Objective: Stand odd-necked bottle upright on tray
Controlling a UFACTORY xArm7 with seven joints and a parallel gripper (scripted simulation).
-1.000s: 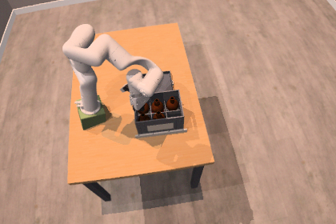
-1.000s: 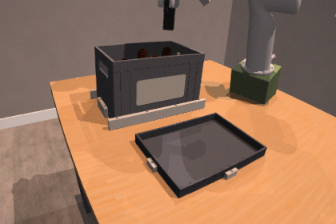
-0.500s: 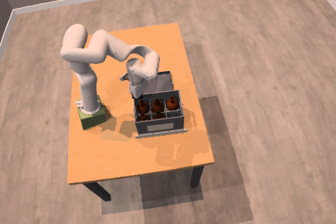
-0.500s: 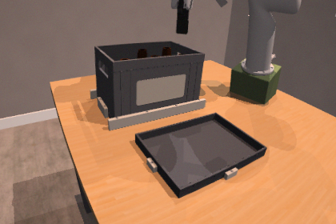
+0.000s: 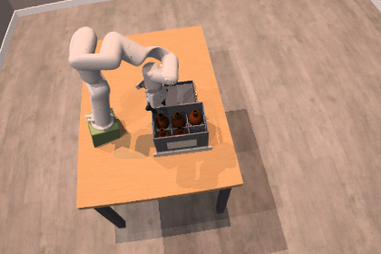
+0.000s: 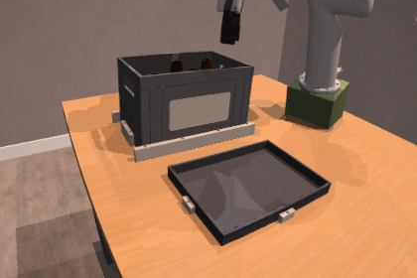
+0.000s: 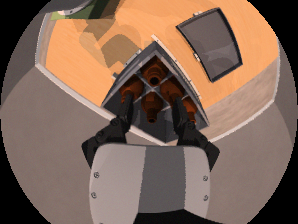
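Now: hand 16 cm above the crate, 9 cm short of it and 5 cm to the left of it. Round my hand: dark tray 23 cm below, 22 cm to the left, 9 cm ahead; glass bottle 18 cm ahead, 16 cm below, 1 cm to the right.
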